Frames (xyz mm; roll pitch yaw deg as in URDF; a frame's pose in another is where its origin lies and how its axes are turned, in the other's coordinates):
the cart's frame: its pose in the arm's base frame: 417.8 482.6 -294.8 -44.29 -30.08 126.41
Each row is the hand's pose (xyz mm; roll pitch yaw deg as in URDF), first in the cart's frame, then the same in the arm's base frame.
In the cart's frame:
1: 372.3 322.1 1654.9 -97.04 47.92 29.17
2: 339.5 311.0 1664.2 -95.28 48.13 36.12
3: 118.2 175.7 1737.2 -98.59 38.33 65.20
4: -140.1 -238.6 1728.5 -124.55 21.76 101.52
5: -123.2 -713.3 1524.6 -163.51 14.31 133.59
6: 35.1 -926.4 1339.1 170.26 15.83 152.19
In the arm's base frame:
1: -603.5 -468.0 722.2 -153.00 21.33 108.63
2: -581.2 -495.8 718.3 -155.43 25.39 111.11
3: -387.0 -681.9 734.3 -167.30 40.51 132.20
4: 73.5 -796.3 849.8 -173.85 60.75 179.86
5: 508.1 -573.2 1018.8 -156.00 65.79 -107.11
6: 658.5 -302.0 1112.0 -152.68 60.08 -68.79

